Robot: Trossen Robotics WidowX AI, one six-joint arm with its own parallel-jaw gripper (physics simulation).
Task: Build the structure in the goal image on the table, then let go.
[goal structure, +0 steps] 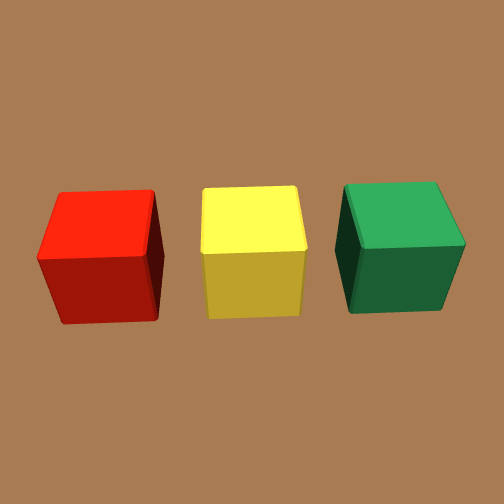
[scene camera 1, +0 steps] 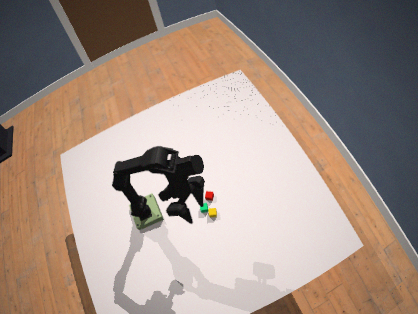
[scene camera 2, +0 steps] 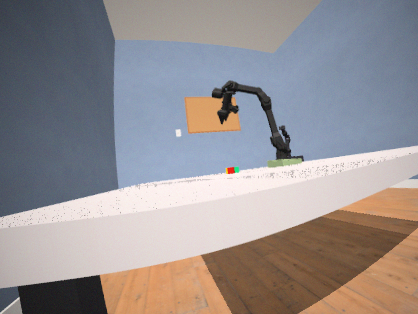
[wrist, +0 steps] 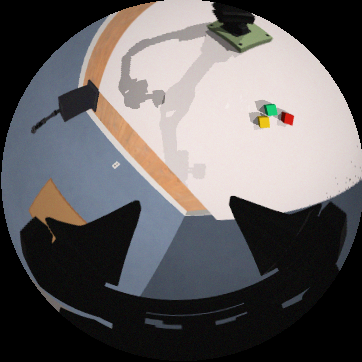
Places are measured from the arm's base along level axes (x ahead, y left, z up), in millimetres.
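Pixels of known places: gripper, fingertip midpoint: [scene camera 1: 197, 214] [scene camera 2: 223, 122] [wrist: 185, 202]; arm's base at its link origin: [scene camera 1: 144, 213] [scene camera 2: 282, 159].
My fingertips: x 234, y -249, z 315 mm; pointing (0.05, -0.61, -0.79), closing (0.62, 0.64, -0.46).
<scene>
Ahead of a thing's pixels: the offset from my fingertips to its top centre.
A red cube @[84 mm ahead, 199 mm left, 317 mm down] [scene camera 1: 209, 195] [scene camera 2: 230, 170] [wrist: 287, 118], a green cube @[37 mm ahead, 155 mm left, 317 mm down] [scene camera 1: 204, 207] [scene camera 2: 237, 170] [wrist: 271, 110] and a yellow cube @[62 mm ahead, 114 mm left, 317 mm down] [scene camera 1: 212, 212] [scene camera 2: 227, 171] [wrist: 264, 122] lie close together on the white table [scene camera 1: 280, 200] [scene camera 2: 150, 220] [wrist: 200, 125]. In the wrist view the green and yellow cubes are very near each other, and the red one stands a little apart. In scene camera 2 they overlap. My gripper [scene camera 1: 197, 214] [scene camera 2: 222, 122] [wrist: 185, 202] is open and empty, high above the table. In scene camera 1 one finger tip shows right beside the green cube.
The arm's green base plate [scene camera 1: 156, 211] [scene camera 2: 285, 162] [wrist: 250, 42] sits on the table, on the arm's side of the cubes. Shadows of the arm fall across the table. A dark box-shaped object [wrist: 77, 102] shows beyond the table's edge in the wrist view.
</scene>
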